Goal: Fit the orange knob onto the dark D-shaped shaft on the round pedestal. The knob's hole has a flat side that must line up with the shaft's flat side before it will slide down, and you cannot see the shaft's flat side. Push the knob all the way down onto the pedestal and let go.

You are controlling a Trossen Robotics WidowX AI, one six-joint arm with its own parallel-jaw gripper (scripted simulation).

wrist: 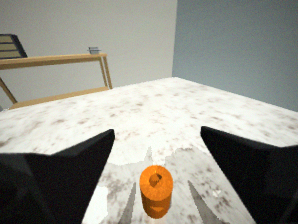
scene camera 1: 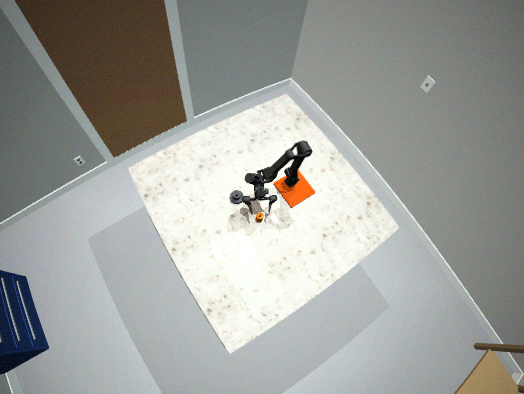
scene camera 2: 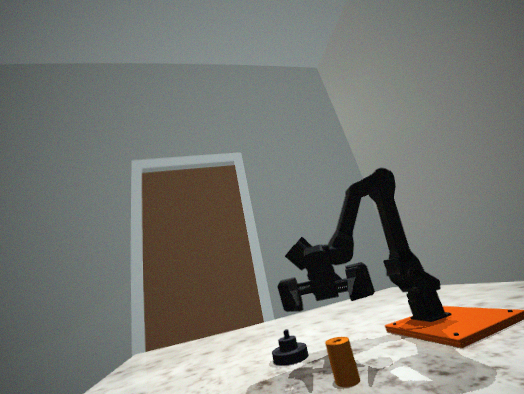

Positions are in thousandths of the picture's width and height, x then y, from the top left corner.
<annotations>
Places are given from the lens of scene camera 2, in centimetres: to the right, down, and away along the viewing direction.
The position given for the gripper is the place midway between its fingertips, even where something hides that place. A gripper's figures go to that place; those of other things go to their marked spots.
gripper (scene camera 2: 619, 770): 11, 18, 38
orange knob (scene camera 2: 648, 887): 12, 25, 35
dark round pedestal (scene camera 2: 552, 895): 6, 35, 49
The marked spots on the dark round pedestal and the orange knob are 18 cm apart.
</annotations>
